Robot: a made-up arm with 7 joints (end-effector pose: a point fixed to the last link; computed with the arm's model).
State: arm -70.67 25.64 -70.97 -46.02 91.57 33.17 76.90
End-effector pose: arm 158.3 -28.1 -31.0 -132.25 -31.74 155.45
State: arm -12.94 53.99 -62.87 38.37 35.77 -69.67 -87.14
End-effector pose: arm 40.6 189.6 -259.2 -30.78 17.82 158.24
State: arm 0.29 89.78 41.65 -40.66 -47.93 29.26 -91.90
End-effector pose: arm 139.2 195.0 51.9 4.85 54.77 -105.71
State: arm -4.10 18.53 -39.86 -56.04 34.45 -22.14 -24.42
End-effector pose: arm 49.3 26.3 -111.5 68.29 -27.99 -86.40
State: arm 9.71 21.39 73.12 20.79 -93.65 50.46 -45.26
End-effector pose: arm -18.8 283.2 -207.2 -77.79 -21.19 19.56
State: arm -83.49 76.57 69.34 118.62 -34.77 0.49 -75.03
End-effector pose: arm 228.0 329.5 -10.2 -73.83 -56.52 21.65
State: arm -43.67 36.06 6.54 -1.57 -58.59 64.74 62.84
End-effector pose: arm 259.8 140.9 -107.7 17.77 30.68 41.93
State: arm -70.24 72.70 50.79 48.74 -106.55 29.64 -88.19
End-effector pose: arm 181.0 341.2 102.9 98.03 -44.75 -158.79
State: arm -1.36 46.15 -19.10 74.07 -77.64 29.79 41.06
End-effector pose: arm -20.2 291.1 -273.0 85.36 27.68 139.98
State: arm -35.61 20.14 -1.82 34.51 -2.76 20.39 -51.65
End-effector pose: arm 249.4 133.8 -232.4 -16.54 34.44 -55.09
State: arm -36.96 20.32 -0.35 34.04 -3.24 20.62 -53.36
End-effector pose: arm 255.9 135.4 -224.6 -16.34 32.02 -55.35
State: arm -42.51 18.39 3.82 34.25 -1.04 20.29 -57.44
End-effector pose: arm 279.0 127.1 -201.3 -13.81 26.04 -56.59
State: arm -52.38 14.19 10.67 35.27 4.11 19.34 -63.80
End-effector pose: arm 312.7 106.8 -159.6 -9.05 17.30 -59.97
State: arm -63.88 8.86 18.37 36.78 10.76 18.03 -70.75
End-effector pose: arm 341.4 78.6 -108.6 -3.29 9.13 -65.70
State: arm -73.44 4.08 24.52 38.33 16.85 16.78 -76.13
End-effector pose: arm 356.4 50.8 -65.4 1.77 4.36 -71.79
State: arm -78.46 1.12 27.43 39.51 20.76 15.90 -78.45
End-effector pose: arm 361.0 32.4 -43.4 4.54 3.24 -75.35
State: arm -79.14 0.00 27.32 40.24 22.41 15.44 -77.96
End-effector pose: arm 361.1 24.7 -42.2 4.98 4.35 -75.73
